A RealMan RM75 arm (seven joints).
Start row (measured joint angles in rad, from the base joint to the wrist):
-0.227 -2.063 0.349 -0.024 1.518 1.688 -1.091
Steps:
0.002 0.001 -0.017 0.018 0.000 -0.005 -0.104
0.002 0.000 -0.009 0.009 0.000 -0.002 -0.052
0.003 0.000 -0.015 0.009 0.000 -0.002 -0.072
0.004 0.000 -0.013 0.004 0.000 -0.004 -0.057
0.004 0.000 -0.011 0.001 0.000 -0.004 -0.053
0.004 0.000 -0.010 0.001 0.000 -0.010 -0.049
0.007 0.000 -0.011 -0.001 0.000 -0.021 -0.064
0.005 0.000 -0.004 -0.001 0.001 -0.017 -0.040
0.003 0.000 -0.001 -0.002 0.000 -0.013 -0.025
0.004 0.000 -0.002 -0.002 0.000 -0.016 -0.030
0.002 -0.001 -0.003 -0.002 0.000 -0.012 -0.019
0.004 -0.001 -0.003 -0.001 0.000 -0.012 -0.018
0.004 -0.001 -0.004 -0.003 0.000 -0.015 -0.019
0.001 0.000 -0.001 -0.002 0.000 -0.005 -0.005
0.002 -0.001 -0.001 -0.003 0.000 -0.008 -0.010
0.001 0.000 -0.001 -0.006 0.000 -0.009 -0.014
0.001 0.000 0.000 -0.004 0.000 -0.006 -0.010
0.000 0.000 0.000 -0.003 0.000 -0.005 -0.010
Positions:
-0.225 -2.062 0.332 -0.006 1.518 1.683 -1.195
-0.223 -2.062 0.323 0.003 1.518 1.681 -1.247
-0.220 -2.062 0.308 0.012 1.518 1.679 -1.319
-0.216 -2.062 0.295 0.016 1.518 1.675 -1.376
-0.212 -2.062 0.284 0.017 1.518 1.671 -1.429
-0.208 -2.062 0.274 0.018 1.518 1.661 -1.478
-0.201 -2.062 0.263 0.017 1.518 1.640 -1.542
-0.196 -2.062 0.259 0.016 1.519 1.623 -1.582
-0.193 -2.062 0.258 0.014 1.519 1.610 -1.607
-0.189 -2.062 0.256 0.012 1.519 1.594 -1.637
-0.187 -2.063 0.253 0.010 1.519 1.582 -1.656
-0.183 -2.064 0.250 0.009 1.519 1.570 -1.674
-0.179 -2.065 0.246 0.006 1.519 1.555 -1.693
-0.178 -2.065 0.245 0.004 1.519 1.550 -1.698
-0.176 -2.066 0.244 0.001 1.519 1.542 -1.708
-0.175 -2.066 0.243 -0.005 1.519 1.533 -1.722
-0.174 -2.066 0.243 -0.009 1.519 1.527 -1.732
-0.174 -2.066 0.243 -0.012 1.519 1.522 -1.742

